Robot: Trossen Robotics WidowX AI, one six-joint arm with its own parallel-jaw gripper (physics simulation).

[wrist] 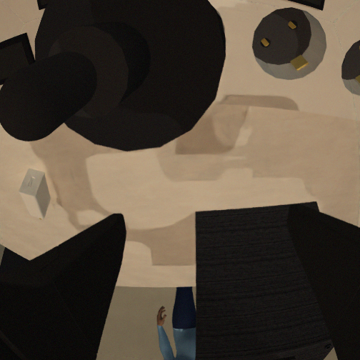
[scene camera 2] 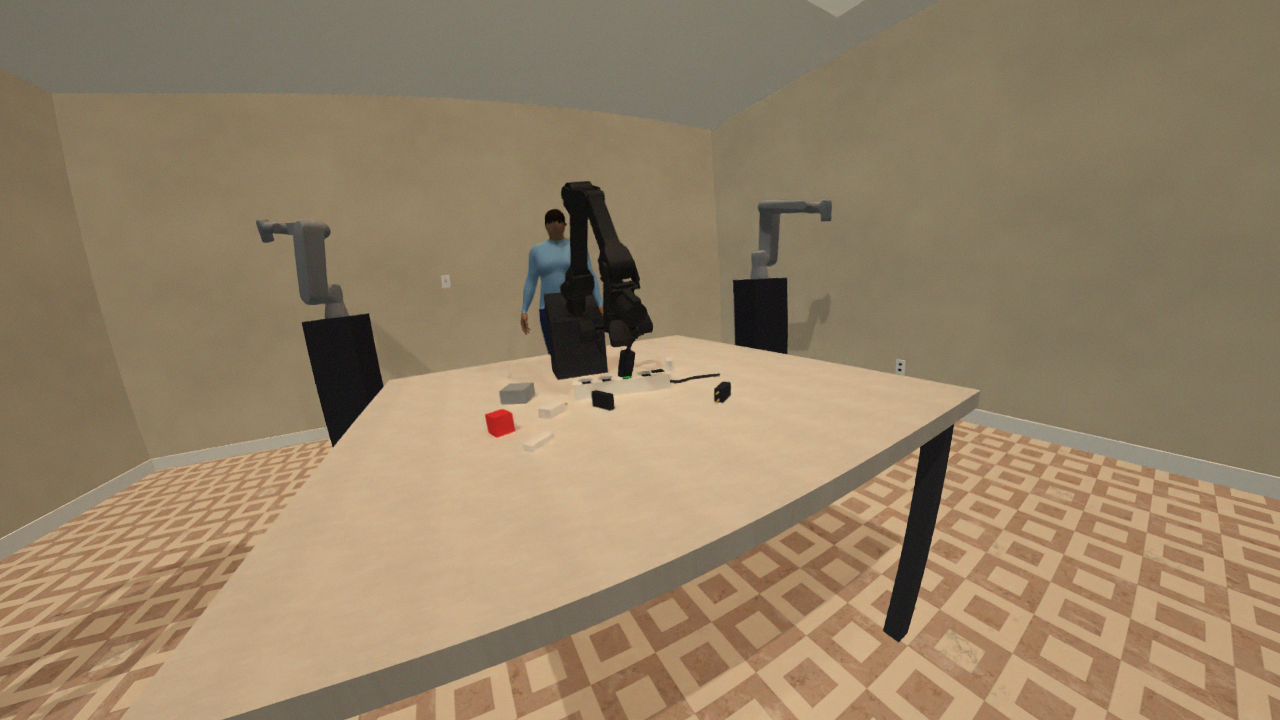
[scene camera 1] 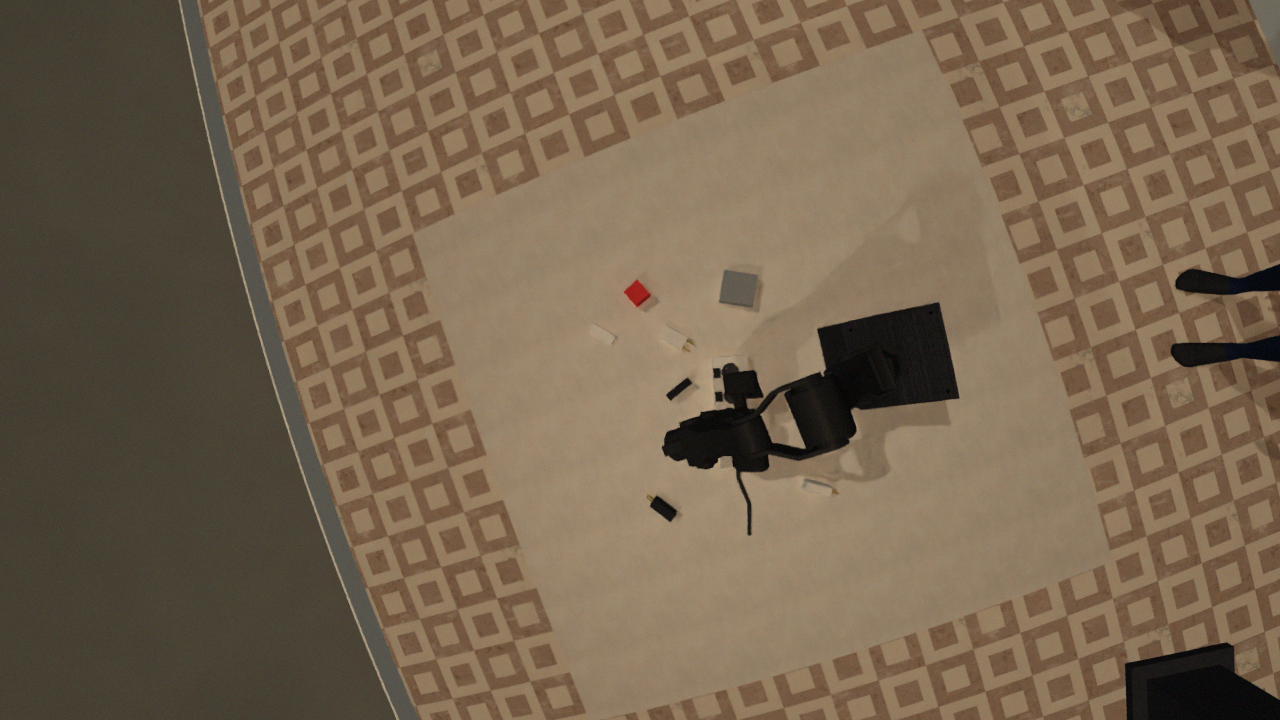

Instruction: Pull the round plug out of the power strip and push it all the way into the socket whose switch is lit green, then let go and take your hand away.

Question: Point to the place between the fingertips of my gripper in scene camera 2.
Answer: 614,351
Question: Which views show my gripper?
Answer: The wrist view, scene camera 2 and scene camera 1: all of them.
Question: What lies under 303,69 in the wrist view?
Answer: A white power strip.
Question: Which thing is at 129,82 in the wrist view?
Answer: A round black plug.
